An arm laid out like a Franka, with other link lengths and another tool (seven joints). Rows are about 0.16 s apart.
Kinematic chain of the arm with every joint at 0, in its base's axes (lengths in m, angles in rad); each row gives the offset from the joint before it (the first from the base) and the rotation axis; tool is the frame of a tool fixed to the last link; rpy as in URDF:
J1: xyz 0 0 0.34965 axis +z
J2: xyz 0 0 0 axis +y
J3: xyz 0 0 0.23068 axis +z
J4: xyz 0.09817 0 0 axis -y
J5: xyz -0.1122 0 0.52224 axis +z
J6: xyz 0 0 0 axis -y
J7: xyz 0.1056 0 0 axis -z
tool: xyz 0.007 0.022 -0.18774 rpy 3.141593 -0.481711 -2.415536
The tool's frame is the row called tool.
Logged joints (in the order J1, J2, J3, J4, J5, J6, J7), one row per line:
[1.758 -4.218 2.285 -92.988 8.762 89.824 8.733]
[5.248 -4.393 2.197 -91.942 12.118 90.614 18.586]
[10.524 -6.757 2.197 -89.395 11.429 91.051 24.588]
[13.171 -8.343 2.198 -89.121 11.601 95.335 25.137]
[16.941 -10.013 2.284 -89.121 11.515 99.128 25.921]
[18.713 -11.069 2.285 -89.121 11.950 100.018 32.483]
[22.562 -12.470 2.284 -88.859 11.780 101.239 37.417]
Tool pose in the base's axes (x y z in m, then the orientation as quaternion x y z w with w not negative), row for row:
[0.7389 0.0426 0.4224 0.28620 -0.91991 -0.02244 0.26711]
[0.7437 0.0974 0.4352 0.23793 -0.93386 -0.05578 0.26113]
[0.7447 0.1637 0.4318 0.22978 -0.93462 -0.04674 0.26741]
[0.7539 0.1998 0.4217 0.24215 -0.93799 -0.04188 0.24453]
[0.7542 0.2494 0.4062 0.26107 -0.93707 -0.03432 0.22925]
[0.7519 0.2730 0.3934 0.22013 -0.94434 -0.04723 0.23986]
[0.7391 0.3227 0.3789 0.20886 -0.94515 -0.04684 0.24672]
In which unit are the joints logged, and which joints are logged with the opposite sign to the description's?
The joints are logged in degrees. Opposite sign: J2, J3.
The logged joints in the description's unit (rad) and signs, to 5 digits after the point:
[0.03068 0.07362 -0.03988 -1.62295 0.15293 1.56772 0.15242]
[0.09159 0.07667 -0.03834 -1.60469 0.21150 1.58151 0.32439]
[0.18368 0.11793 -0.03834 -1.56024 0.19947 1.58914 0.42914]
[0.22988 0.14561 -0.03836 -1.55545 0.20248 1.66391 0.43872]
[0.29568 0.17476 -0.03986 -1.55545 0.20097 1.73011 0.45241]
[0.32660 0.19319 -0.03988 -1.55545 0.20857 1.74564 0.56694]
[0.39378 0.21764 -0.03986 -1.55088 0.20560 1.76695 0.65305]

